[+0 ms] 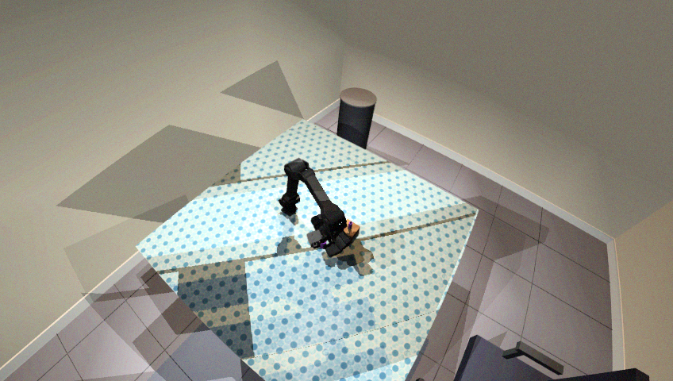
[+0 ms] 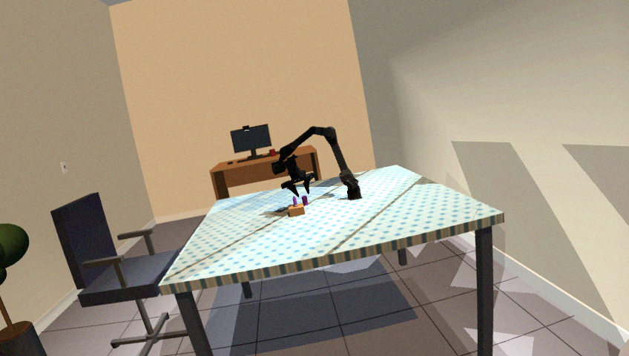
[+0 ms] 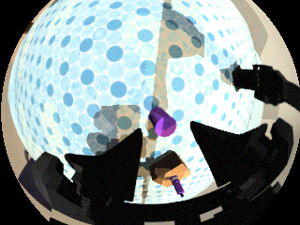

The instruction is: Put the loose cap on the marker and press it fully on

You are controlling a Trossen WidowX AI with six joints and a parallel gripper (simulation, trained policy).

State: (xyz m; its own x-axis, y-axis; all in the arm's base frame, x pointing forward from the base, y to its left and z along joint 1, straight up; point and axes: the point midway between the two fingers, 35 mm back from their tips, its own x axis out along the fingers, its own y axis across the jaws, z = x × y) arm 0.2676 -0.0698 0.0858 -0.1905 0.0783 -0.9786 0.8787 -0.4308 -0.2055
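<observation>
The purple cap lies 30 mm below my gripper tip. Also, from my gripper tip: purple marker: 50 mm ahead, 140 mm to the left, 20 mm above; then orange holder block: 50 mm ahead, 140 mm to the left, 30 mm below.
</observation>
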